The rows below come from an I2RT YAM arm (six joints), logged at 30 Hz.
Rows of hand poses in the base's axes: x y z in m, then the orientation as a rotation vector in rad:
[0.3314 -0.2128 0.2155 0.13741 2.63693 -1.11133]
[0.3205 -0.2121 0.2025 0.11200 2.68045 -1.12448]
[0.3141 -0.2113 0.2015 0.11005 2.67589 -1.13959]
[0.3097 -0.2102 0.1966 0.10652 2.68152 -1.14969]
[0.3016 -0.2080 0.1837 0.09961 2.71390 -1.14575]
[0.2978 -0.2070 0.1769 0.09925 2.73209 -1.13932]
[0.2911 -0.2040 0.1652 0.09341 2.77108 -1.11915]
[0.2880 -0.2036 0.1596 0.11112 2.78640 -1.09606]
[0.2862 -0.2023 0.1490 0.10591 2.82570 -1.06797]
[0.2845 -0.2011 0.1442 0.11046 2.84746 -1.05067]
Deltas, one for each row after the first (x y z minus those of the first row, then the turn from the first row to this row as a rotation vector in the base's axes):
[-0.0109 0.0007 -0.0130 0.00275 0.04794 0.00051]
[-0.0173 0.0015 -0.0140 -0.00796 0.04985 -0.00042]
[-0.0217 0.0026 -0.0189 -0.01267 0.05912 -0.00221]
[-0.0298 0.0048 -0.0318 -0.00115 0.08710 -0.00654]
[-0.0336 0.0058 -0.0386 0.00811 0.10055 -0.01027]
[-0.0403 0.0088 -0.0503 0.03104 0.12849 -0.01378]
[-0.0434 0.0092 -0.0559 0.05085 0.12986 -0.02420]
[-0.0452 0.0105 -0.0665 0.07812 0.15589 -0.02677]
[-0.0469 0.0117 -0.0713 0.09477 0.16828 -0.03250]

